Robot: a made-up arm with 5 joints.
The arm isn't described. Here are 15 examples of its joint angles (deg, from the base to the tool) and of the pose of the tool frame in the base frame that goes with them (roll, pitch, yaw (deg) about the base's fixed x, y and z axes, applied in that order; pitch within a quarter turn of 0, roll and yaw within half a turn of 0; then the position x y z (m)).
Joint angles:
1: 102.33 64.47 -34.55 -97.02 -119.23
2: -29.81 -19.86 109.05 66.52 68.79
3: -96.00 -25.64 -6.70 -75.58 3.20
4: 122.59 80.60 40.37 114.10 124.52
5: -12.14 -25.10 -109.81 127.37 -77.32
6: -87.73 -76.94 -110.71 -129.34 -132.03
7: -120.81 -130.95 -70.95 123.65 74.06
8: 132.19 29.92 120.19 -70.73 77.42
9: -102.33 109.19 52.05 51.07 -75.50
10: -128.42 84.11 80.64 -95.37 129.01
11: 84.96 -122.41 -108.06 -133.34 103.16
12: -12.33 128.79 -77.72 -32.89 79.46
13: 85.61 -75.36 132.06 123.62 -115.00
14: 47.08 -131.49 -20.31 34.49 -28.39
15: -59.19 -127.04 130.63 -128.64 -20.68
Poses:
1: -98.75 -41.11 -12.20 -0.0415 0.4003 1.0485
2: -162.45 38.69 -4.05 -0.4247 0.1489 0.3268
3: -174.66 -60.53 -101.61 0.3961 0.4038 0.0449
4: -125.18 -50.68 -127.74 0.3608 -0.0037 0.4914
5: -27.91 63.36 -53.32 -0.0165 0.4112 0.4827
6: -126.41 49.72 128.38 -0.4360 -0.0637 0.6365
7: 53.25 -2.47 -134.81 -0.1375 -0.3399 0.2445
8: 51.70 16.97 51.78 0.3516 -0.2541 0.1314
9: 141.45 -47.95 125.33 0.0811 -0.0638 -0.3490
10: -78.16 21.32 -136.06 0.3305 -0.0366 0.1078
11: 136.44 61.82 -145.72 0.5356 -0.3718 -0.0818
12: 84.30 12.09 47.34 -0.9648 -0.7425 -0.0778
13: 153.06 46.34 66.04 0.1744 -0.1672 0.1859
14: -45.22 -10.18 -143.76 -0.0528 -0.3197 -0.0088
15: 64.49 42.31 -89.27 -0.4295 -0.0036 0.0673
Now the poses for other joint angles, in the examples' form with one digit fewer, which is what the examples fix.
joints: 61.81 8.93 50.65 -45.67 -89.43
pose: 173.7 29.4 -174.5 -0.167 -0.057 0.213
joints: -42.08 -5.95 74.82 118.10 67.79
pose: 173.7 25.6 -15.8 -0.317 0.204 0.007
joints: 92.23 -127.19 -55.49 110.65 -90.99
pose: -34.5 -41.7 136.9 0.084 -0.538 -0.045
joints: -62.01 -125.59 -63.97 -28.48 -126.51
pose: 86.6 -64.0 2.2 0.276 -0.664 0.319
